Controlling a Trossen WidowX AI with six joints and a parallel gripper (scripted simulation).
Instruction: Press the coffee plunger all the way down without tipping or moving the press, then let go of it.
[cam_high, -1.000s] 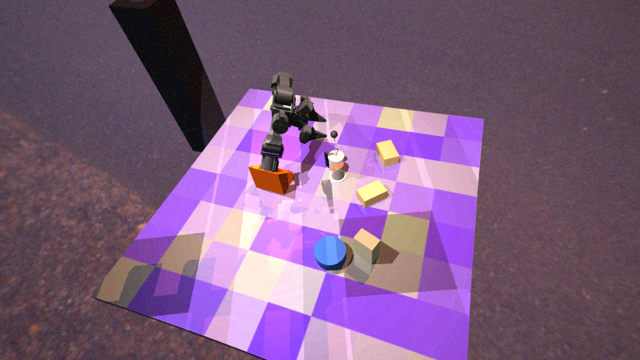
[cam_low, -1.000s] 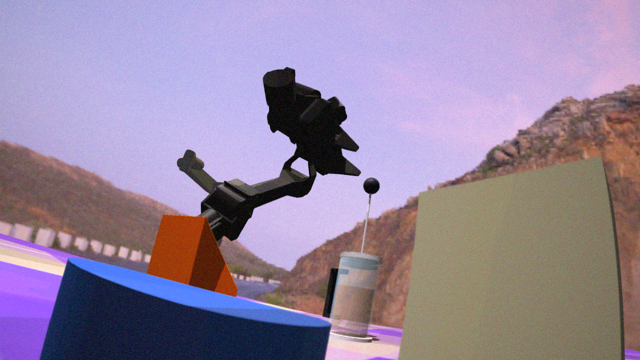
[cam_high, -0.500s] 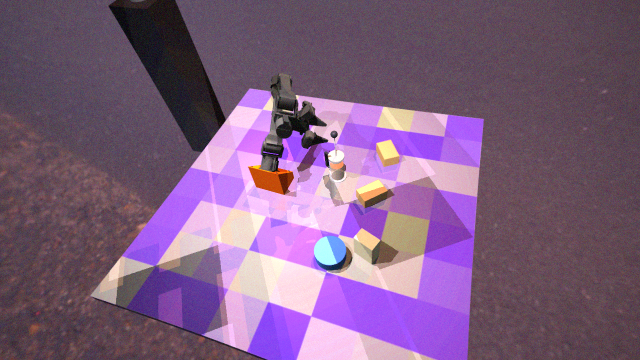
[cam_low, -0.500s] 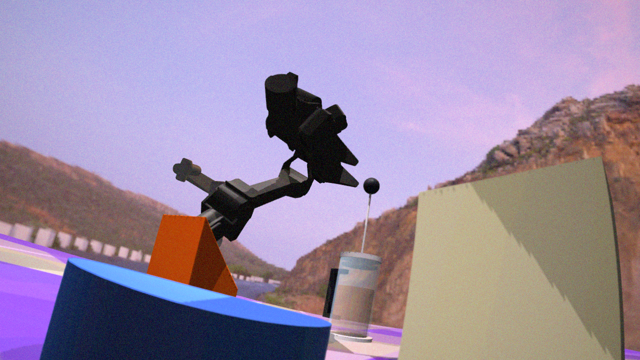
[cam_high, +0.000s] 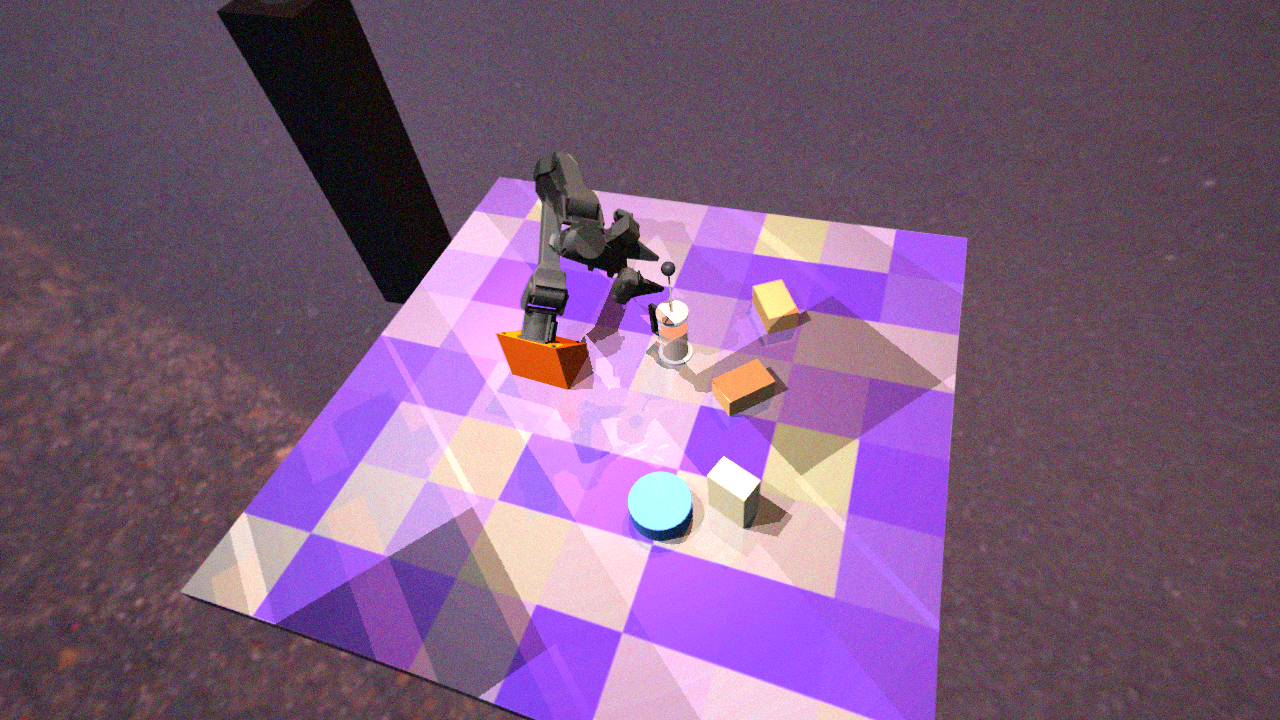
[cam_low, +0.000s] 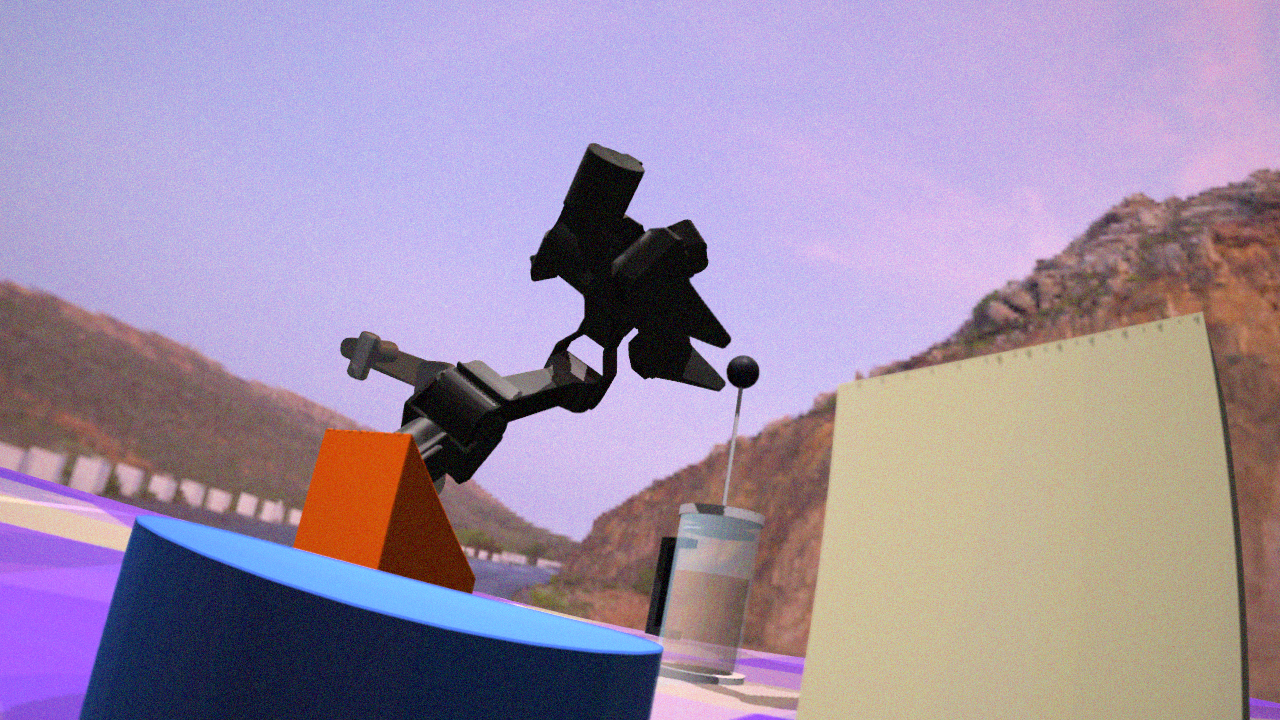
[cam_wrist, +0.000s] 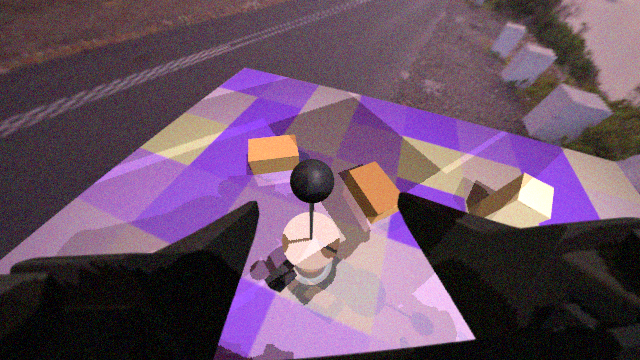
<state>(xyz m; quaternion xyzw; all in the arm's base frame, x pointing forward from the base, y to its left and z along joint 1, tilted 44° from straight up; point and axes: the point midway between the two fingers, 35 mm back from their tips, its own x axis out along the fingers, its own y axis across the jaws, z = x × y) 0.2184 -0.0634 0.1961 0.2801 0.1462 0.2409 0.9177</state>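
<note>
Now: gripper tip 13 cm above the coffee press and 2 cm to the right of it. From my gripper tip the other things lie so: blue cylinder: 37 cm to the right, 24 cm below, 8 cm ahead.
</note>
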